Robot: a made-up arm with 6 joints.
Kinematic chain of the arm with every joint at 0, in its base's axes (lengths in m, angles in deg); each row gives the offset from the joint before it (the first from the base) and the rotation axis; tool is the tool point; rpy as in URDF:
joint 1: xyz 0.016 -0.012 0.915 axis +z
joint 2: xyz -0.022 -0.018 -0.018 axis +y
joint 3: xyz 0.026 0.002 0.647 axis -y
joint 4: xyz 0.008 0.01 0 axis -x
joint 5: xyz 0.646 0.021 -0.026 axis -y
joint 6: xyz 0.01 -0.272 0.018 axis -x
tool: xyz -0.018 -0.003 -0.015 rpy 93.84 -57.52 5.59
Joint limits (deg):
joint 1: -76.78..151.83
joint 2: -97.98..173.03
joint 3: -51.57..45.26
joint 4: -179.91..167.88
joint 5: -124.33..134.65
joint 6: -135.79..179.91
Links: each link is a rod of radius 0.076 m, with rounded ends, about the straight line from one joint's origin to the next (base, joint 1, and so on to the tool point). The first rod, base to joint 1, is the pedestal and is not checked.
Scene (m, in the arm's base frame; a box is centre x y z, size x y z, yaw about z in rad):
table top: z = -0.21
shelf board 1: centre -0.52 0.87 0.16 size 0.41 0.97 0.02 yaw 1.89
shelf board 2: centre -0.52 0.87 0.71 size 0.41 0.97 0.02 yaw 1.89
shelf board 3: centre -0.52 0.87 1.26 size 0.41 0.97 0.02 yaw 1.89
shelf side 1: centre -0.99 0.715 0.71 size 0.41 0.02 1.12 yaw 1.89
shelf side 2: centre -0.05 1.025 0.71 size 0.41 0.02 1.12 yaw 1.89
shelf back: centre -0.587 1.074 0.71 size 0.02 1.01 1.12 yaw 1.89
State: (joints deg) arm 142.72 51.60 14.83 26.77 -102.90 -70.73
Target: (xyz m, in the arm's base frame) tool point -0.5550 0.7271 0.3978
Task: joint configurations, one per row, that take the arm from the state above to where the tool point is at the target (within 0.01 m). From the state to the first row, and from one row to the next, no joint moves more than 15 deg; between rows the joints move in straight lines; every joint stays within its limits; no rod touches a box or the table.
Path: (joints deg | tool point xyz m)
1: 144.54 45.57 2.36 37.32 -102.26 -70.68 | -0.7034 0.7551 0.9689
2: 146.36 39.54 -10.11 47.88 -101.63 -70.63 | -0.6874 0.6729 0.9776
3: 148.19 33.52 -22.58 58.43 -100.99 -70.58 | -0.6605 0.5813 0.9768
4: 150.01 27.49 -35.05 68.98 -100.36 -70.53 | -0.6195 0.4817 0.9676
5: 151.83 21.46 -47.52 79.54 -99.72 -70.48 | -0.5621 0.3755 0.9512
6: 151.83 34.07 -41.53 69.15 -100.31 -70.80 | -0.5811 0.4318 0.8273
7: 151.83 46.69 -35.55 58.77 -100.90 -71.12 | -0.5739 0.4701 0.6884
8: 151.83 59.30 -29.57 48.38 -101.49 -71.44 | -0.5386 0.4881 0.5426
9: 151.83 71.92 -23.59 37.99 -102.08 -71.76 | -0.4747 0.4843 0.3977
10: 148.55 74.02 -13.46 33.57 -102.44 -71.55 | -0.5121 0.5634 0.3899
11: 145.26 76.13 -3.34 29.15 -102.79 -71.34 | -0.5389 0.6449 0.3901
12: 141.98 78.24 6.78 24.73 -103.15 -71.13 | -0.5550 0.7271 0.3978

